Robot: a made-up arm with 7 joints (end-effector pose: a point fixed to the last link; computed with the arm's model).
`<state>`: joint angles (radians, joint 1 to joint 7).
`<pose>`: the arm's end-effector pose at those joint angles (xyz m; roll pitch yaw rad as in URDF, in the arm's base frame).
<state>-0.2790 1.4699 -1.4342 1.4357 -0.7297 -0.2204 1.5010</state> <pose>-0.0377 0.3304 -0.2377 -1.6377 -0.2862 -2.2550</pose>
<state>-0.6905 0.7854 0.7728 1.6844 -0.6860 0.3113 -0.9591</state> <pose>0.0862 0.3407 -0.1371 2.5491 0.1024 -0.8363</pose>
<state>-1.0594 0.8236 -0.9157 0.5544 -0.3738 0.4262 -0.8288</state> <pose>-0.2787 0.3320 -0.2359 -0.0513 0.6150 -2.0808</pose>
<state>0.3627 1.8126 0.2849 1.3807 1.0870 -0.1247 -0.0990</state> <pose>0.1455 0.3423 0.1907 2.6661 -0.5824 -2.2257</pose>
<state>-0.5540 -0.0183 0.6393 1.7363 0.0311 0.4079 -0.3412</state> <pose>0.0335 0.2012 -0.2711 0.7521 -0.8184 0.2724</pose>
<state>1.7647 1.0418 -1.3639 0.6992 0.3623 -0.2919 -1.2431</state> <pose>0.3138 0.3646 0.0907 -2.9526 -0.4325 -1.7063</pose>
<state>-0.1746 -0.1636 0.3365 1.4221 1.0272 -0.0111 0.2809</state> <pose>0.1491 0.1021 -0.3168 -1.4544 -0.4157 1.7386</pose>
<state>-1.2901 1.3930 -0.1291 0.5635 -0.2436 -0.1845 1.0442</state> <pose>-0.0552 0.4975 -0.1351 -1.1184 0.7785 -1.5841</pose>
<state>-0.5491 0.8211 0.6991 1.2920 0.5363 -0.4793 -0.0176</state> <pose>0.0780 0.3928 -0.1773 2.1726 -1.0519 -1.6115</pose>
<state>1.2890 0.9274 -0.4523 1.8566 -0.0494 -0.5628 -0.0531</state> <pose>0.2284 0.1717 0.1281 2.4087 0.5131 -2.7232</pose>
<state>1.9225 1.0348 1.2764 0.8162 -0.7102 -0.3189 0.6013</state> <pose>0.0517 0.4939 0.0676 -2.4911 -0.4966 -2.3937</pose>
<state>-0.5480 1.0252 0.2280 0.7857 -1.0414 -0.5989 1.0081</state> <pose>0.0346 0.4369 -0.2292 -0.4900 0.2505 -1.6546</pose>
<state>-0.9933 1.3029 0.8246 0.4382 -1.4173 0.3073 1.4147</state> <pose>-0.0096 0.5219 -0.0806 1.2824 1.4630 0.9239</pose>
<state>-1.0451 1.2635 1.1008 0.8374 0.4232 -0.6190 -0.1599</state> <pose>0.0523 0.4938 -0.0538 2.0136 -0.4954 -1.2412</pose>
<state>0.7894 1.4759 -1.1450 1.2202 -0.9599 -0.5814 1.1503</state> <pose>0.2113 0.3794 -0.0915 -0.5573 0.4972 -2.3384</pose>
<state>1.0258 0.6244 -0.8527 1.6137 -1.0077 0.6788 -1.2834</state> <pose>0.3194 0.0844 -0.0275 -2.7930 0.1661 -1.4792</pose>
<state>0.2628 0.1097 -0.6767 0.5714 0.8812 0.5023 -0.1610</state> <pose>0.2007 0.0519 -0.3950 -0.1835 -0.1667 0.0826</pose>
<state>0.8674 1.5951 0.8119 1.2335 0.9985 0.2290 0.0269</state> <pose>-0.0280 0.3920 0.2078 -2.8244 -0.2953 -2.6602</pose>
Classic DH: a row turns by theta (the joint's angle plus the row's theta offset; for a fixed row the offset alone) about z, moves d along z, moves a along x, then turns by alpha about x. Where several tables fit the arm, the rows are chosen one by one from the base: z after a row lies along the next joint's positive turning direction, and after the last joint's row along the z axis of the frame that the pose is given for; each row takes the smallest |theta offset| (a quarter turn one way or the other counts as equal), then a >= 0, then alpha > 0; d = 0 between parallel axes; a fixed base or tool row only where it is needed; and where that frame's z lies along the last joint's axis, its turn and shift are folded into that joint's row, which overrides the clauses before.
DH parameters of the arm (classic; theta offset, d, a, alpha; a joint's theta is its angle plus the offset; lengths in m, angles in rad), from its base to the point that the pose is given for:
base (fixed): 0 0 0 1.5708
joint 1: 1.5708 -0.0778 0 1.5708
joint 2: 1.5708 0 0 1.5708
joint 3: 1.5708 -0.2463 0 1.5708
joint 4: 0 0 0 -1.5708
joint 5: 0 -0.2162 0 -1.5708
joint 6: -1.5708 0 0 1.5708
joint 7: 1.5708 0 0 1.5708
tool (fixed): -1.5708 0 0 0

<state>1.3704 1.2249 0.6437 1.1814 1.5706 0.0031 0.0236</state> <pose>0.0303 0.4274 0.1571 -2.7012 0.4509 2.8337</pose>
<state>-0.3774 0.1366 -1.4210 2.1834 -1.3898 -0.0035 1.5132</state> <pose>-0.0288 -0.0789 -0.1442 0.5145 -0.5153 -3.0714</pose>
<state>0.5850 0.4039 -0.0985 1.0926 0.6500 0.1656 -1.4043</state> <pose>0.3389 0.1963 -0.1658 0.0416 -1.3091 1.4288</pose>
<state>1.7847 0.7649 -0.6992 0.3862 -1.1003 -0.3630 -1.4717</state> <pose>0.3371 0.3492 0.1370 -2.8303 0.2912 -1.2833</pose>
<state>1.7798 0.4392 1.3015 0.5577 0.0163 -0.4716 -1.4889</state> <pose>0.3283 0.3604 0.1008 -0.3249 0.0848 3.0524</pose>
